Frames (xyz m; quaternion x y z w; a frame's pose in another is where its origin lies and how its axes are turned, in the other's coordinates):
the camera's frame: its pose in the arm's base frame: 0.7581 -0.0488 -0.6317 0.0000 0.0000 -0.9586 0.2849
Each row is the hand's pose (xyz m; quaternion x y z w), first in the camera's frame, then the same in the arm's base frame.
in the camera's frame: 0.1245 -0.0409 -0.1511 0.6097 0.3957 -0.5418 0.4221
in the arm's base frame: 0.6315 -0.0825 -0.7828 -0.5530 0.4717 0.5590 0.3991
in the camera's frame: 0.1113 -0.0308 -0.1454 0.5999 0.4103 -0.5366 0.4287
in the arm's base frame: 0.6480 -0.0838 -0.7771 -0.5642 0.4582 0.5638 0.3922
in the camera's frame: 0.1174 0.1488 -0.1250 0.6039 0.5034 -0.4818 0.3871
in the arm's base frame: 0.7410 -0.2376 -0.7567 -0.6546 0.4354 0.5083 0.3515
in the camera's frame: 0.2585 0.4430 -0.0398 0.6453 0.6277 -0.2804 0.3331
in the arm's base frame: 0.7835 -0.5611 -0.6715 -0.7855 0.4397 0.3992 0.1739
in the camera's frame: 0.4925 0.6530 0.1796 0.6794 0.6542 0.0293 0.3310
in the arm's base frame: 0.7022 -0.8648 -0.4521 0.8207 -0.4649 -0.3089 0.1224
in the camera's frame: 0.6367 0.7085 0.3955 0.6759 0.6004 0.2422 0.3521
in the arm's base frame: 0.6117 -0.9900 -0.2362 0.7681 -0.4769 -0.2685 0.3325
